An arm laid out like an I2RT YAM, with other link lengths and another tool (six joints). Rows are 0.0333 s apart.
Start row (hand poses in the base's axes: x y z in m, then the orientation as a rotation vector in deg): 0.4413 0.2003 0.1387 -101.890 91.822 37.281
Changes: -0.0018 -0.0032 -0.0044 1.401 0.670 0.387; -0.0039 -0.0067 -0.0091 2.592 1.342 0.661; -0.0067 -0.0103 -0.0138 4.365 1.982 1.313; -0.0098 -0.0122 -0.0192 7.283 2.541 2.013; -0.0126 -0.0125 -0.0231 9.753 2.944 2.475; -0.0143 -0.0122 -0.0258 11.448 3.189 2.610; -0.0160 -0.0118 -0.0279 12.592 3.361 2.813; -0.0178 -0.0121 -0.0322 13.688 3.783 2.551; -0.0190 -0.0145 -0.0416 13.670 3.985 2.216; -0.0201 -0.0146 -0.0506 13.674 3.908 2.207; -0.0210 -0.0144 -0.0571 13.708 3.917 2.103; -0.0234 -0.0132 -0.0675 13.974 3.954 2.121; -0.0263 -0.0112 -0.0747 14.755 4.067 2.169; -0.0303 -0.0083 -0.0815 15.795 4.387 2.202
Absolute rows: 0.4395 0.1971 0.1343 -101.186 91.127 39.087; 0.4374 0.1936 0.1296 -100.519 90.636 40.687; 0.4346 0.1900 0.1249 -99.754 89.462 42.809; 0.4315 0.1881 0.1195 -98.164 87.482 45.592; 0.4287 0.1878 0.1156 -96.682 85.846 47.773; 0.4270 0.1881 0.1129 -95.497 84.840 49.132; 0.4253 0.1885 0.1108 -94.788 84.071 50.096; 0.4235 0.1882 0.1065 -93.687 83.849 51.055; 0.4223 0.1858 0.0971 -93.392 84.248 51.089; 0.4212 0.1857 0.0881 -93.389 84.206 51.011; 0.4203 0.1859 0.0816 -93.273 84.272 50.993; 0.4179 0.1871 0.0712 -93.082 84.113 51.197; 0.4150 0.1891 0.0640 -92.517 83.651 51.798; 0.4110 0.1920 0.0572 -91.717 83.159 52.743
